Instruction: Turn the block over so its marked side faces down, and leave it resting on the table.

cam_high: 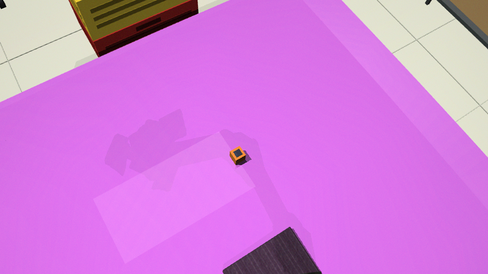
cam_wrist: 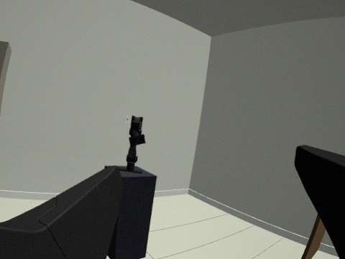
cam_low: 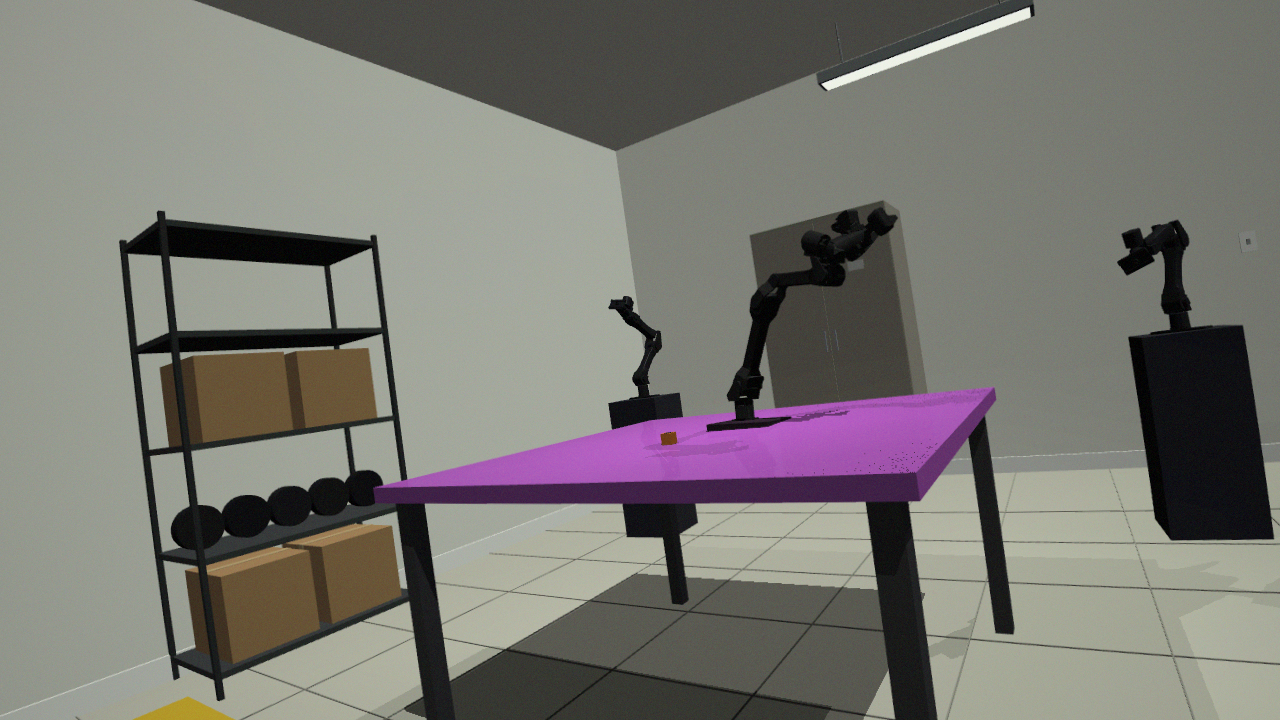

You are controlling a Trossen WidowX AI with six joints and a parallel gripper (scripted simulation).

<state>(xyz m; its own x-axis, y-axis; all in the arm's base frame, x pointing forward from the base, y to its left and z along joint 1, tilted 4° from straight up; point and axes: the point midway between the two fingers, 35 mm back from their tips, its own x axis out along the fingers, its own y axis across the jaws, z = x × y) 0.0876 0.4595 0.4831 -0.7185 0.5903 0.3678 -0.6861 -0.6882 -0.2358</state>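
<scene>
Right now my gripper tip is 33 cm short of the block, 57 cm to the left of it and 47 cm above it.
</scene>
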